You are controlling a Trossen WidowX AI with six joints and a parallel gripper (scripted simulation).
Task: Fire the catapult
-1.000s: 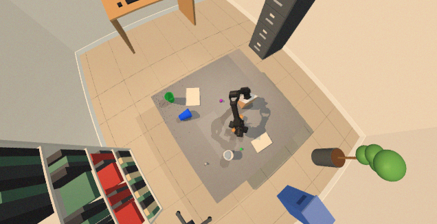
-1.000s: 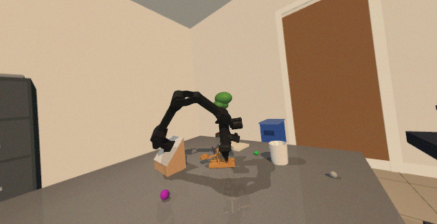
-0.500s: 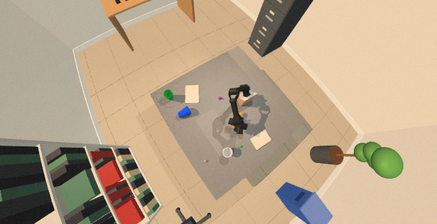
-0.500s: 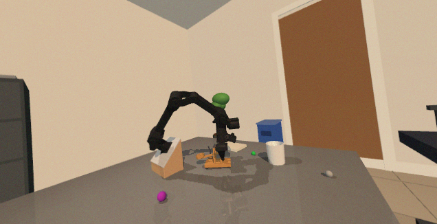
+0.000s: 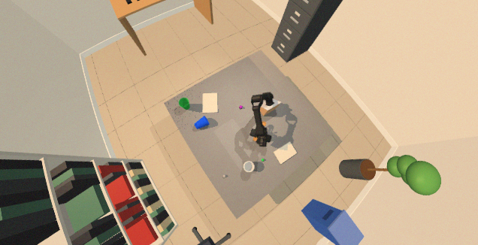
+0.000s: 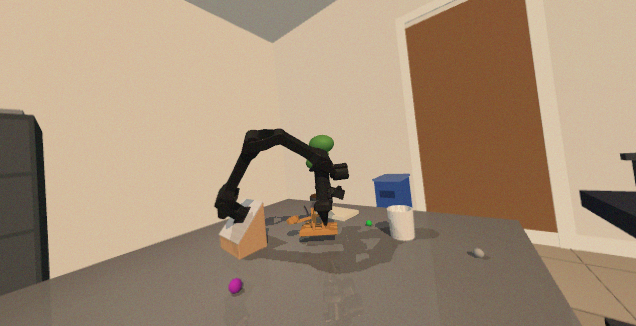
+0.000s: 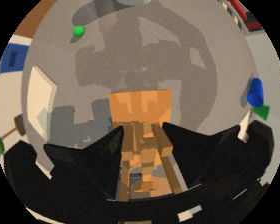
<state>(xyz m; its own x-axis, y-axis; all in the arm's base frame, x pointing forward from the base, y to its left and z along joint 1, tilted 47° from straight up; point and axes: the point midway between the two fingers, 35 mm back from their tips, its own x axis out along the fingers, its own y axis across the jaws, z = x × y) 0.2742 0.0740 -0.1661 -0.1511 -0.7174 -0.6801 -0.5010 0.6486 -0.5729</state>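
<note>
The magenta ball is 7 cm behind my gripper tip, 34 cm to the right of it and 5 cm below it. Also, from my gripper tip: grey ball (46 cm ahead, 8 cm to the left, 6 cm below); then small green ball (10 cm ahead, 19 cm to the left, 6 cm below); then white mug (24 cm ahead, 14 cm to the left, 4 cm below).
</note>
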